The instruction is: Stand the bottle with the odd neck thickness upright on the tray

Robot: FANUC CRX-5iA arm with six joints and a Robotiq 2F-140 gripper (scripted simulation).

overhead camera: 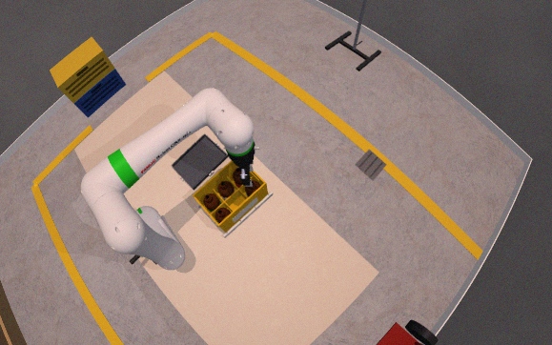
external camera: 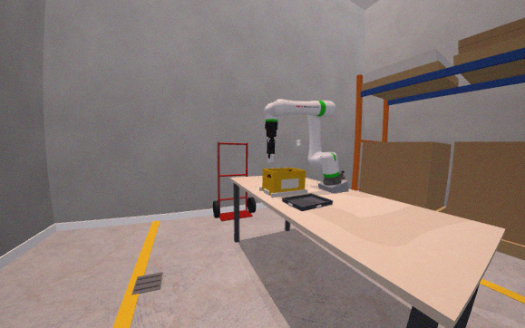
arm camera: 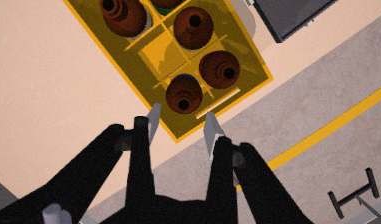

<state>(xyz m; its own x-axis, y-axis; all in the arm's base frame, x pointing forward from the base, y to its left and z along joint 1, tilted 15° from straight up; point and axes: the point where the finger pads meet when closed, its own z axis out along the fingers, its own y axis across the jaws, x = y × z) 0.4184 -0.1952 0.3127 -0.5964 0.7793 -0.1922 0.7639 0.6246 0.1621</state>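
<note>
Right now my hand is 170 mm above the yellow crate, 90 mm past it and 60 mm to the right of it. From my hand the other things lie so: dark tray (340 mm to the left, 240 mm below, 50 mm behind); then brown bottle (170 mm below, 100 mm to the left, 80 mm behind).
</note>
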